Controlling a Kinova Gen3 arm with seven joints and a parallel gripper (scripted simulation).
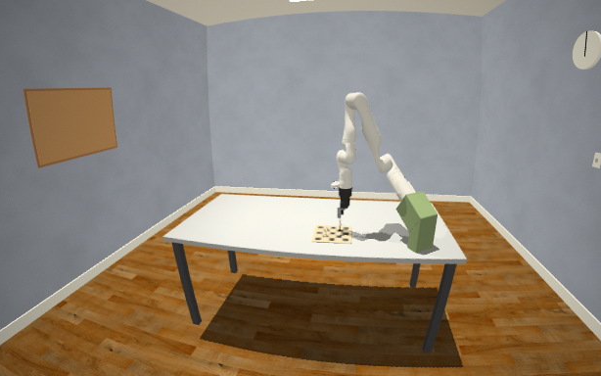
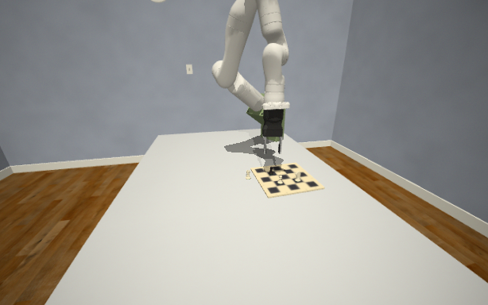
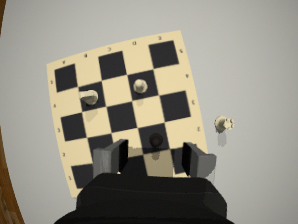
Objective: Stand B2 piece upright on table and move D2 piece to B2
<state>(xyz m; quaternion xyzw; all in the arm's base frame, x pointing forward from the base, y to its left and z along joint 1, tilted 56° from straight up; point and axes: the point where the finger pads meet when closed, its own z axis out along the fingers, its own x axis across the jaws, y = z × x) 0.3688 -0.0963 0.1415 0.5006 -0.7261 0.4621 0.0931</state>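
Now: the black piece 10 cm below my hand. Also, from my hand: small chessboard: 11 cm below, 5 cm ahead, 3 cm to the left; pale piece: 10 cm to the right, 10 cm below, 2 cm behind.
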